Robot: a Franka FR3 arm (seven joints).
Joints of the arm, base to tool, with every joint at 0 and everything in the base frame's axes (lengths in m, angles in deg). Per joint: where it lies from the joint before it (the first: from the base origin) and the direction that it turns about. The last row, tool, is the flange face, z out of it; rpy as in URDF.
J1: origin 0 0 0.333 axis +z
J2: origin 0 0 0 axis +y
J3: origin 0 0 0.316 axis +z
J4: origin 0.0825 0 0 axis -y
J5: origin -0.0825 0 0.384 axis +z
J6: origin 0 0 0 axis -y
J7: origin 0.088 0 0 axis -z
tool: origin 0 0 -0.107 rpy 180 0 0
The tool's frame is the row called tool.
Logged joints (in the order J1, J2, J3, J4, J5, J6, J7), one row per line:
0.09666, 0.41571, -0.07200, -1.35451, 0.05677, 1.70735, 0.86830
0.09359, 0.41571, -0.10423, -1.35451, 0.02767, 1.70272, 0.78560
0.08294, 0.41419, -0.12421, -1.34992, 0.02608, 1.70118, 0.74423
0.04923, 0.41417, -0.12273, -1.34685, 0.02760, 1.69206, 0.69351
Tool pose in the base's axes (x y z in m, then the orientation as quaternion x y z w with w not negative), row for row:
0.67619, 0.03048, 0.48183, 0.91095, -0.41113, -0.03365, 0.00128
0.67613, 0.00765, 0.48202, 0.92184, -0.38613, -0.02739, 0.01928
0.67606, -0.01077, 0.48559, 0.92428, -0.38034, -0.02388, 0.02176
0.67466, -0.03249, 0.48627, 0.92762, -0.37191, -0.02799, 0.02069
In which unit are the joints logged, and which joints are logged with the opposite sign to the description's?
The joints are logged in radians. Opposite sign: none.
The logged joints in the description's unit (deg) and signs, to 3 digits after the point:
5.538, 23.818, -4.125, -77.608, 3.253, 97.824, 49.750
5.362, 23.818, -5.972, -77.608, 1.585, 97.559, 45.012
4.752, 23.731, -7.117, -77.345, 1.494, 97.470, 42.641
2.821, 23.730, -7.032, -77.169, 1.581, 96.948, 39.735

